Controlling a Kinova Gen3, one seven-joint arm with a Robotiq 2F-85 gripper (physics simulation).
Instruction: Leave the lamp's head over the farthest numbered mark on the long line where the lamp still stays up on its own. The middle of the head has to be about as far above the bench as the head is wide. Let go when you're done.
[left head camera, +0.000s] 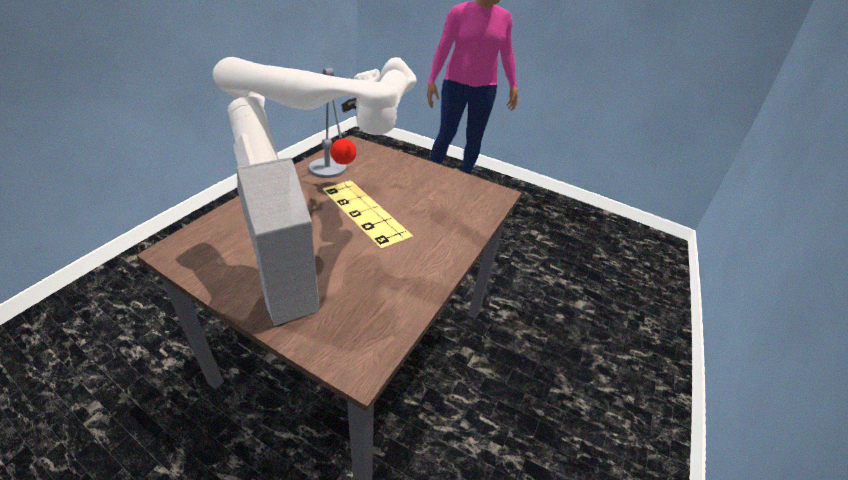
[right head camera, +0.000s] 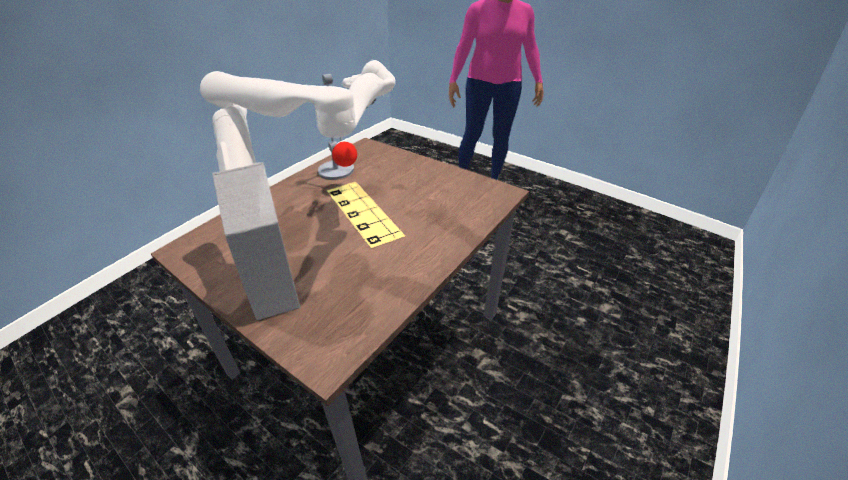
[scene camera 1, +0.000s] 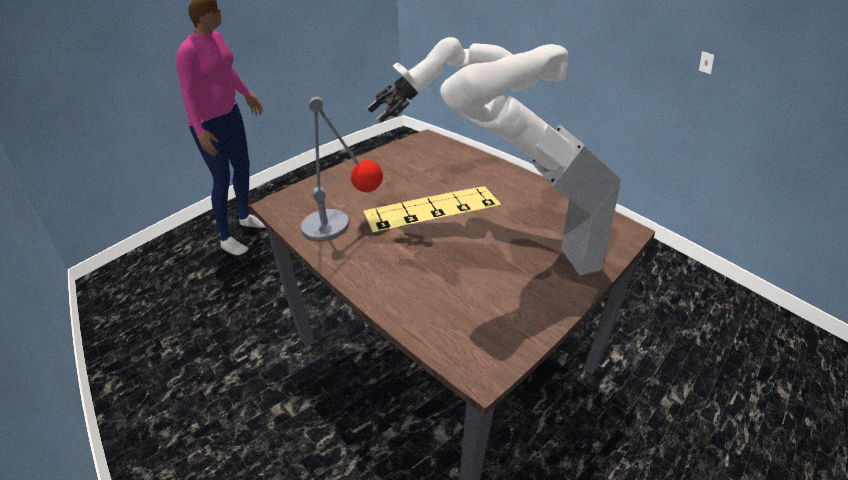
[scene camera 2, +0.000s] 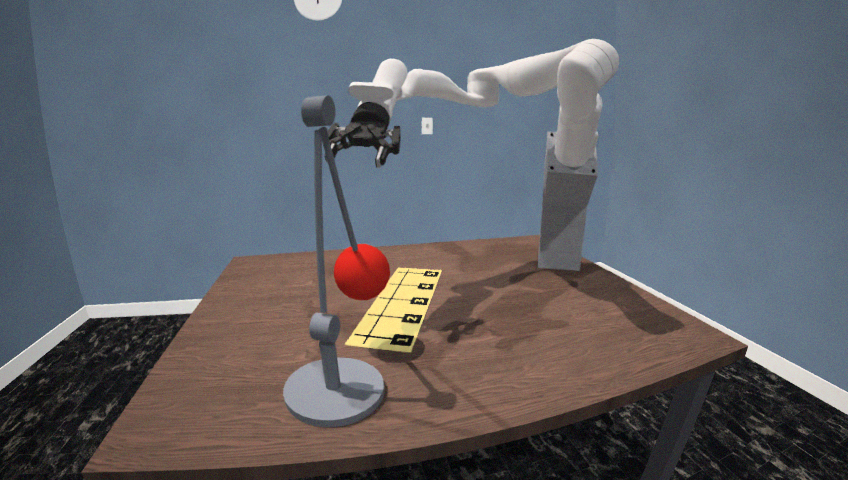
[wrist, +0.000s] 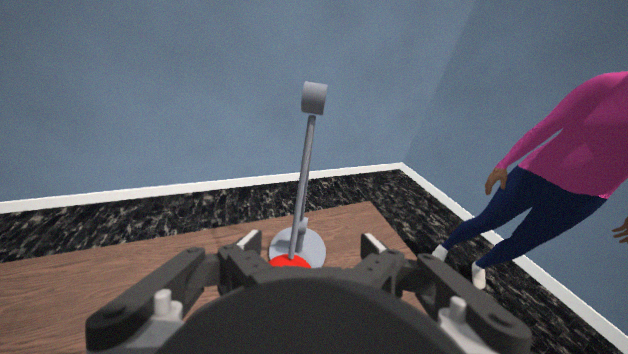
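Seen in the pictures: gripper, fingertip midpoint: (left head camera: 354, 107) (scene camera 1: 373, 115) (scene camera 2: 352, 162) (wrist: 311, 243); arm's base at its link origin: (left head camera: 263, 173) (right head camera: 241, 178) (scene camera 1: 556, 153) (scene camera 2: 572, 152).
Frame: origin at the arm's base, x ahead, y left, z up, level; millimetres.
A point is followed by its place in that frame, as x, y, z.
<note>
The lamp stands upright on its round grey base (scene camera 1: 336, 226) @(458, 450, -339) (scene camera 2: 309, 404) @(526, 529, -339) (wrist: 314, 250) @(549, 476, -339). Two thin arms meet at its top joint (scene camera 1: 315, 104) @(483, 458, 70) (scene camera 2: 317, 111) @(492, 474, 64) (wrist: 314, 98) @(496, 434, 70). Its red ball head (left head camera: 343, 151) @(451, 290, -182) (right head camera: 344, 154) @(455, 286, -184) (scene camera 1: 366, 176) @(434, 340, -182) (scene camera 2: 361, 271) @(467, 371, -186) (wrist: 290, 261) @(480, 344, -158) hangs clear of the bench near the strip's 1 end. The yellow strip (scene camera 1: 389, 214) @(456, 270, -352) (scene camera 2: 392, 325) @(436, 253, -352) bears marks 1 to 5 on a long line, 5 farthest from the lamp. My gripper (scene camera 1: 376, 114) @(495, 282, -15) (scene camera 2: 355, 159) @(495, 282, -15) (wrist: 311, 243) @(495, 282, -15) is open and empty, high above the head, apart from the lamp, fingers pointing toward its arms.
My arm (scene camera 1: 505, 74) @(41, 131, 205) (scene camera 2: 440, 86) @(340, -29, 158) reaches over the wooden bench (scene camera 1: 380, 297) @(108, 441, -352) (scene camera 2: 208, 428) @(665, 595, -353) from a grey pedestal (scene camera 1: 586, 226) @(-69, -80, -197) (scene camera 2: 561, 220) @(-15, -93, -202) at the far end from the lamp. A person in pink (left head camera: 479, 44) (scene camera 1: 208, 77) stands beyond the lamp's end of the bench.
</note>
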